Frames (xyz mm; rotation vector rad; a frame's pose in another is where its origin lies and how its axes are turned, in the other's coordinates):
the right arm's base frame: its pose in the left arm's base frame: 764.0 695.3 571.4 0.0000 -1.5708 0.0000
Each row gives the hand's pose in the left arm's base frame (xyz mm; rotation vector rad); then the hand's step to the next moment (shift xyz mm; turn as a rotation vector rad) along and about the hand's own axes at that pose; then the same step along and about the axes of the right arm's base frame.
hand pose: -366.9 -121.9 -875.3 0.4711 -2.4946 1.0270
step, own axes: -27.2 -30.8 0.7 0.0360 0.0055 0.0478
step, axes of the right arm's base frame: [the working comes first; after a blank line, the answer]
step, axes of the left arm's base frame: 37.1 -17.1 4.6 -0.0447 -0.0364 -0.0170

4.6 -17.1 -37.1 -0.0170 -0.0364 0.0447
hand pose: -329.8 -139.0 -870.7 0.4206 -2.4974 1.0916
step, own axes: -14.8 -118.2 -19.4 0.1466 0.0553 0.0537
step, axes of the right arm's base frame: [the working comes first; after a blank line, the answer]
step, axes of the left arm's base frame: 66.4 -61.0 80.3 -0.1642 -0.0213 -0.0019

80.3 -61.0 -66.4 -0.0019 -0.0213 0.1642
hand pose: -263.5 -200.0 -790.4 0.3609 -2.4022 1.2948
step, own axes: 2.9 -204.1 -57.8 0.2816 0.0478 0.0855
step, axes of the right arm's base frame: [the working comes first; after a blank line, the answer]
step, axes of the left arm's base frame: 91.0 -62.0 181.3 -0.2884 -0.0578 0.0485

181.3 -62.0 -91.0 0.0485 -0.0578 0.2884
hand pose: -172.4 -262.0 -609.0 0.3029 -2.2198 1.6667
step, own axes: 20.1 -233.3 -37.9 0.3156 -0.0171 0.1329
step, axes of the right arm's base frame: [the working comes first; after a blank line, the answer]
step, axes of the left arm's base frame: 73.8 -29.7 223.5 -0.3025 -0.1205 0.1076

223.5 -29.7 -73.8 0.1076 -0.1205 0.3025
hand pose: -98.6 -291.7 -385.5 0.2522 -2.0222 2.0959
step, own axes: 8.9 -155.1 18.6 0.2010 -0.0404 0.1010
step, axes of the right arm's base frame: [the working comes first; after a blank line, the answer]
step, axes of the left arm's base frame: 33.3 -13.5 152.3 -0.1850 -0.0921 0.0975

152.3 -13.5 -33.3 0.0975 -0.0921 0.1850
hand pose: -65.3 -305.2 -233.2 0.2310 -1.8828 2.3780
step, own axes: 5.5 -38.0 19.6 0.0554 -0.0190 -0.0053
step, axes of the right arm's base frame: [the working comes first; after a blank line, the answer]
step, axes of the left arm's base frame: 2.2 -10.4 41.8 -0.0515 0.0087 0.0270

41.8 -10.4 -2.2 0.0270 0.0087 0.0515
